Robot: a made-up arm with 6 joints.
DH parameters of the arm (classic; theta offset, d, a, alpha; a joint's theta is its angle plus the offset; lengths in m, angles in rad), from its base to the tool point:
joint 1: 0 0.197 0 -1.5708
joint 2: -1.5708 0 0.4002 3.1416
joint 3: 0 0 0 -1.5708
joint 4: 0 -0.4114 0 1.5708
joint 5: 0 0.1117 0 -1.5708
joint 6: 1.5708 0 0 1.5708
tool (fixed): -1.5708 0 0 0
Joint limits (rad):
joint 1: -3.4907..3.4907
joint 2: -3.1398..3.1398
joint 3: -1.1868..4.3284
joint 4: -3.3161..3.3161
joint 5: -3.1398..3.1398
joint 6: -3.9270..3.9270
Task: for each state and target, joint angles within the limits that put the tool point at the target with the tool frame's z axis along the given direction. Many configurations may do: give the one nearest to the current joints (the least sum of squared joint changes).
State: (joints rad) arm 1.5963 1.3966 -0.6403 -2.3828 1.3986 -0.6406
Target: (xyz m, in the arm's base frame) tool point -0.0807 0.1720 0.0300 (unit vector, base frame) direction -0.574 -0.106 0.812
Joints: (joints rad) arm 1.4948 1.0177 -0.8404 -2.5630 1.5655 -0.7430
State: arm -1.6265 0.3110 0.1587 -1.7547 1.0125 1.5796
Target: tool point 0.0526 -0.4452 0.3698 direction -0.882 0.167 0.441
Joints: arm -1.6432 0.2117 -0.1633 -2.4311 0.7101 1.1654
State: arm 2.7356 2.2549 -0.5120 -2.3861 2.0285 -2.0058
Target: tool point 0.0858 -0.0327 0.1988 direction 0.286 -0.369 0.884
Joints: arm 3.4907 2.9290 -1.1852 -2.1387 1.3636 -2.5476
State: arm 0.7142 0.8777 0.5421 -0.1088 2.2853 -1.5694
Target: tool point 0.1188 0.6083 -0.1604 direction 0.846 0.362 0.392
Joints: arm 1.5195 1.5680 0.3667 0.6716 2.0274 -1.3240
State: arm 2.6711 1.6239 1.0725 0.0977 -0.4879 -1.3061
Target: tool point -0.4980 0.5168 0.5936 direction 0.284 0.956 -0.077
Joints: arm 2.4737 1.0105 1.6020 -0.5125 -0.8766 -1.2210
